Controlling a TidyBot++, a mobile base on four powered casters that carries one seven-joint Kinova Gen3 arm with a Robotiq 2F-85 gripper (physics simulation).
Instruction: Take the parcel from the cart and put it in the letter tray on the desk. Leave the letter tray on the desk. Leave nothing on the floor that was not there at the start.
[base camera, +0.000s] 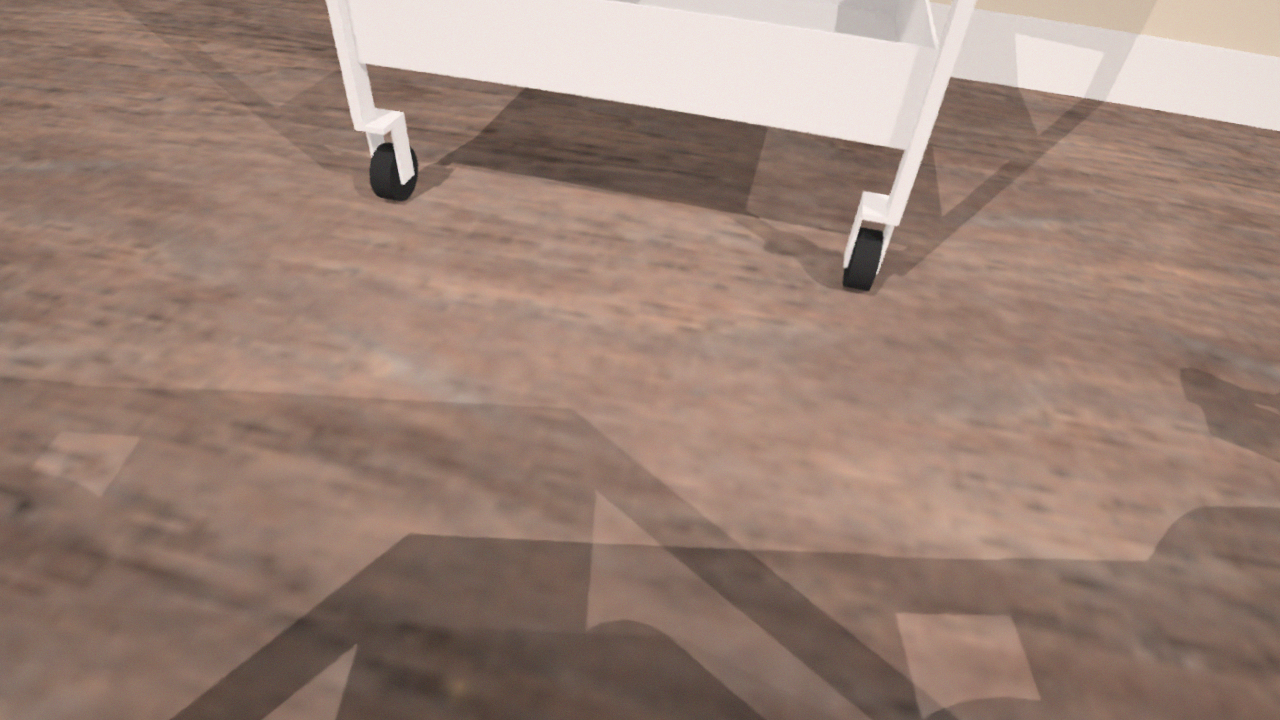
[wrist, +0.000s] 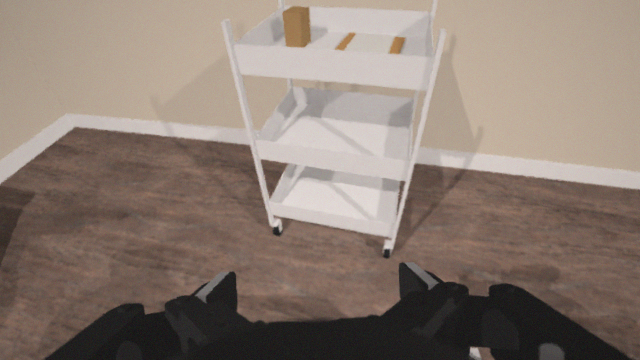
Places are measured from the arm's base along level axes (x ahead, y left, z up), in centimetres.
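Pixels of known places: gripper, between the fingertips: [wrist: 318, 286].
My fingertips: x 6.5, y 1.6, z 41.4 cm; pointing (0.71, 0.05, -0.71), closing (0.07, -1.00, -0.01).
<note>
Ahead of a thing's pixels: the offset from my fingertips to its top centre. "spot": to the spot under its first point. Level surfaces: height alone.
In the wrist view, a brown box @(dz -5.7, dx +77.6, dy +8.1 cm) [wrist: 296, 27], which looks like the parcel, stands upright at the left of the top tray of the white three-tier cart [wrist: 330, 66] [base camera: 626, 80]. The base camera view shows the cart's lowest tray and two front wheels. My gripper [wrist: 318, 286] is open, with nothing between its fingers, and is well apart from the cart, which is in front of it. The desk and the letter tray do not show in either view.
On the cart's top tray, right of the box, lies a flat pale area between two orange-brown strips @(spot: dz -13.7, dx +76.0, dy -5.2 cm) [wrist: 346, 41]. The beige wall [wrist: 550, 75] and its white baseboard [wrist: 530, 170] [base camera: 1163, 85] run behind the cart. A wall corner is at the left. Shadows cross the wooden floor @(dz -81.0 cm) [base camera: 537, 313].
</note>
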